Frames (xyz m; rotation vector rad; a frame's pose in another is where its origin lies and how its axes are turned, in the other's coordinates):
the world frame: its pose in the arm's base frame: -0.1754 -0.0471 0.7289 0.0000 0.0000 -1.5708
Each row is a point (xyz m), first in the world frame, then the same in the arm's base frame.
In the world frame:
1: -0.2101 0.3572 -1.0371
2: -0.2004 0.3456 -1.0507
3: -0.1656 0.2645 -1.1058
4: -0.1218 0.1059 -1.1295
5: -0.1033 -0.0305 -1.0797
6: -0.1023 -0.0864 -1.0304
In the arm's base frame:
1: 0.1818 0.1630 -0.3082
2: 0.1702 0.1533 -0.3218
3: 0.0891 0.1185 -0.3769
4: -0.0695 0.0747 -0.4006
5: -0.2059 0.0562 -0.3508
6: -0.2618 0.0552 -0.3015

